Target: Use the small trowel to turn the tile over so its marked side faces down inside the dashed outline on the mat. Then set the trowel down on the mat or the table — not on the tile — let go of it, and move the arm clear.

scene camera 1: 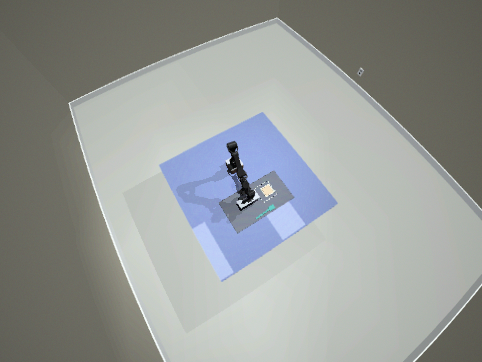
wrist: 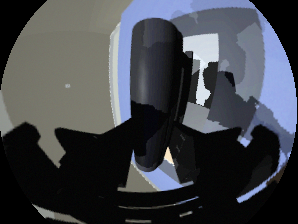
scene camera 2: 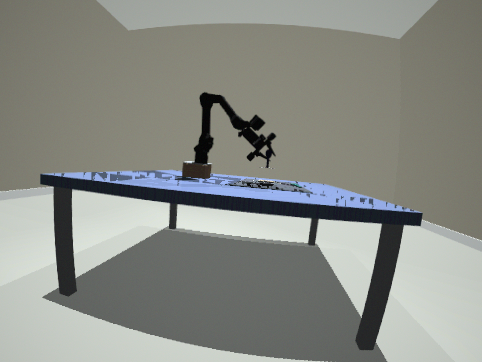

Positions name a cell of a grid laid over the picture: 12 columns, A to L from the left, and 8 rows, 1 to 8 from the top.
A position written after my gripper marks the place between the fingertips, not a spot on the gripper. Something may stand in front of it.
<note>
In view: my gripper (wrist: G5) and a dark mat (scene camera 1: G5).
</note>
